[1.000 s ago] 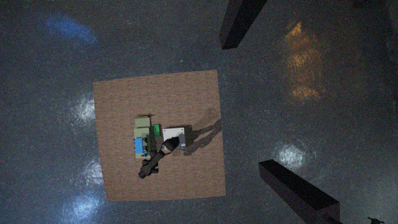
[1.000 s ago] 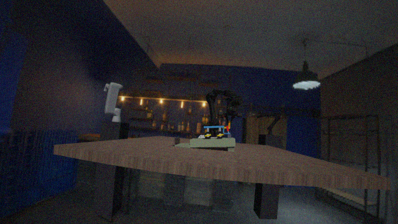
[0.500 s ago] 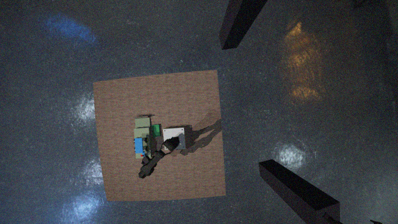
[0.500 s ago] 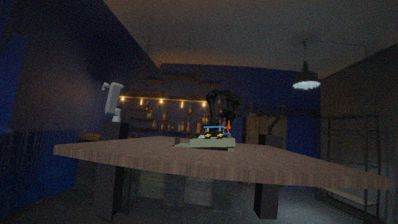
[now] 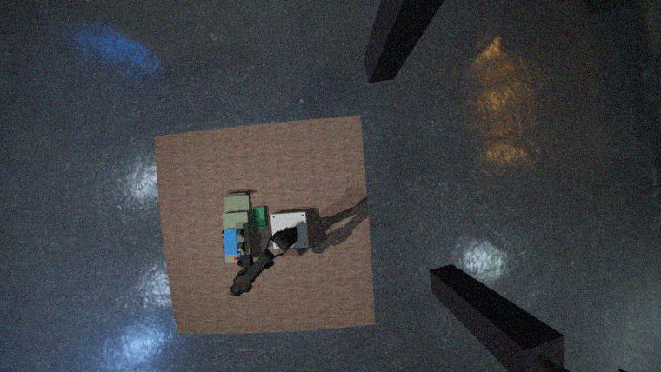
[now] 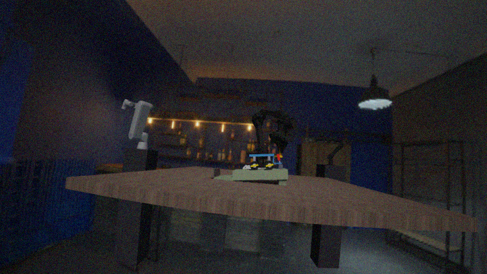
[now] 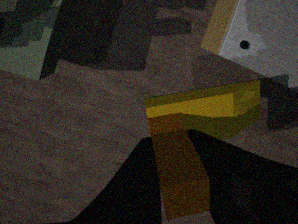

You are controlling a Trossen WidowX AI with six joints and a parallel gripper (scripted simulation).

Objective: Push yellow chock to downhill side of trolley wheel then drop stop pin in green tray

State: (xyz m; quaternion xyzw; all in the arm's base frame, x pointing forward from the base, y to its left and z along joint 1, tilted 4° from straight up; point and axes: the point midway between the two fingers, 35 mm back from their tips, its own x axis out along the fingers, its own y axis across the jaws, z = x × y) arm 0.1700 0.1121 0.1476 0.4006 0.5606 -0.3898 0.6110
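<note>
Right now the yellow chock is 2 cm behind my gripper tip, 1 cm to the right of it and 1 cm below it. From my gripper tip the other things lie so: blue trolley (15 cm ahead, 13 cm to the right, 6 cm below); ramp (15 cm ahead, 14 cm to the right, 13 cm below); stop pin (14 cm ahead, 3 cm to the right, 5 cm below).
</note>
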